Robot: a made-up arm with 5 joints.
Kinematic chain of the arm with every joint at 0, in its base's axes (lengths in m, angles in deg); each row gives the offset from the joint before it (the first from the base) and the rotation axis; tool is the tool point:
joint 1: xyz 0 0 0.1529 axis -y
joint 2: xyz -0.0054 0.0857 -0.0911 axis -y
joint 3: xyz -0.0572 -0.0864 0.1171 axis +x
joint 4: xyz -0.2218 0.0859 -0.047 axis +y
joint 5: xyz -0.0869 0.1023 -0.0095 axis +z
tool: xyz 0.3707 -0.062 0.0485
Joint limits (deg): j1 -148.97..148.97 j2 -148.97..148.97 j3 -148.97..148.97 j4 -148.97..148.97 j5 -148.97..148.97
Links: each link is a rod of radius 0.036 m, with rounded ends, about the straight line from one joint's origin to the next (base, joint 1, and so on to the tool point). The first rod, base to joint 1, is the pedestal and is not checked.
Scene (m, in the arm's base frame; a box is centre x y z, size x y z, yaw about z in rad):
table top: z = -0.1
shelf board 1: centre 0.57 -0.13 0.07 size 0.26 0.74 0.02 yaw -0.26
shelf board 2: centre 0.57 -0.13 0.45 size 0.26 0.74 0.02 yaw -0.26
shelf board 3: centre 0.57 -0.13 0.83 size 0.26 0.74 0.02 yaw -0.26
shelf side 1: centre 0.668 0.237 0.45 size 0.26 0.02 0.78 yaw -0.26
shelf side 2: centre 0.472 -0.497 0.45 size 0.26 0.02 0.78 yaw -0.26
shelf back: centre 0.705 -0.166 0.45 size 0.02 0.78 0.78 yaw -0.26
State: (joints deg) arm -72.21 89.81 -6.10 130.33 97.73
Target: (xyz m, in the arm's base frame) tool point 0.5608 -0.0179 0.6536
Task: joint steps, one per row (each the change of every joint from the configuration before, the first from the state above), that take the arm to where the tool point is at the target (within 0.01 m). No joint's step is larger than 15 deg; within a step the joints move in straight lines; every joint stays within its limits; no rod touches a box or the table.
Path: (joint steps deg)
1: -14.77 -4.51 14.39 -10.26 6.89
2: -14.76 -4.51 14.39 -10.27 6.89
3: -14.77 -4.51 14.40 -10.26 6.89
4: -14.77 -4.51 14.39 -10.27 6.88
5: -14.76 -4.51 14.39 -10.26 6.89

